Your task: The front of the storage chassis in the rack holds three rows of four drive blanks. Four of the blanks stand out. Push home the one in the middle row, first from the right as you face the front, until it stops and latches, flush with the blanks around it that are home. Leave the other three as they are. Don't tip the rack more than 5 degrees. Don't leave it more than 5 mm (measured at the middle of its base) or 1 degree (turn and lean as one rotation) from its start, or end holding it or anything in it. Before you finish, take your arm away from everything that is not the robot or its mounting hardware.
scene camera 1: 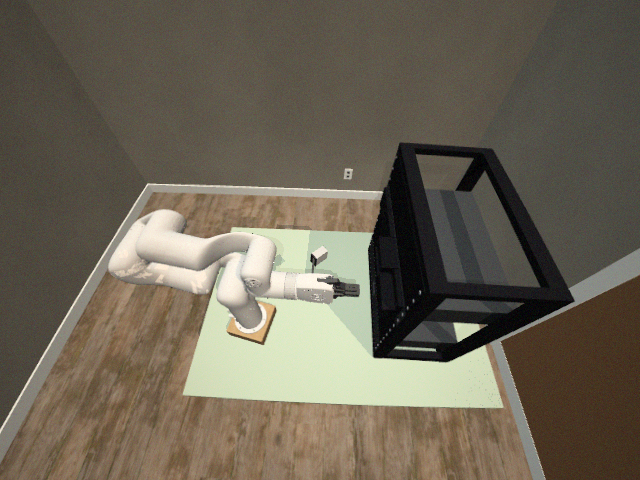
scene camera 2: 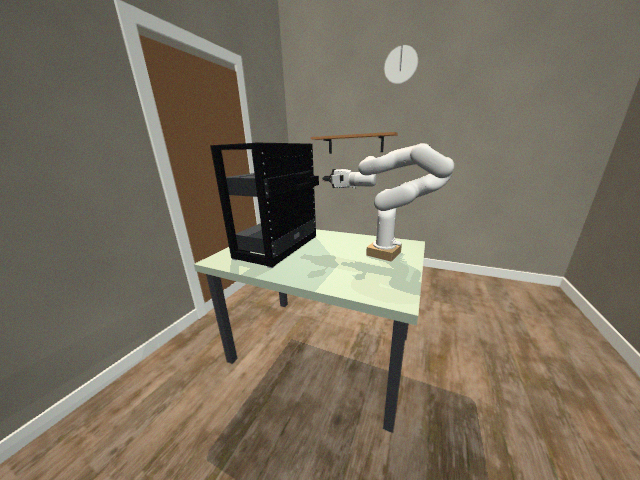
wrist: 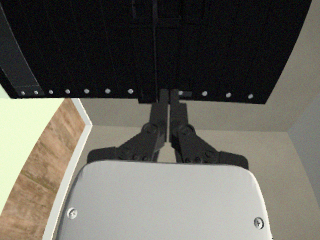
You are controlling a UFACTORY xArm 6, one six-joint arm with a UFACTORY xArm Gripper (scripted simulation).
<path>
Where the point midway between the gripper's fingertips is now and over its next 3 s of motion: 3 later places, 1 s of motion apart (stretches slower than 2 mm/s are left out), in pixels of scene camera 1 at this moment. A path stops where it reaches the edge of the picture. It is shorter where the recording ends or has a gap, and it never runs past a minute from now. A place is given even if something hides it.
My gripper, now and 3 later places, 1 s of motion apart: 359, 290; 378, 292; 384, 292; 388, 292
</path>
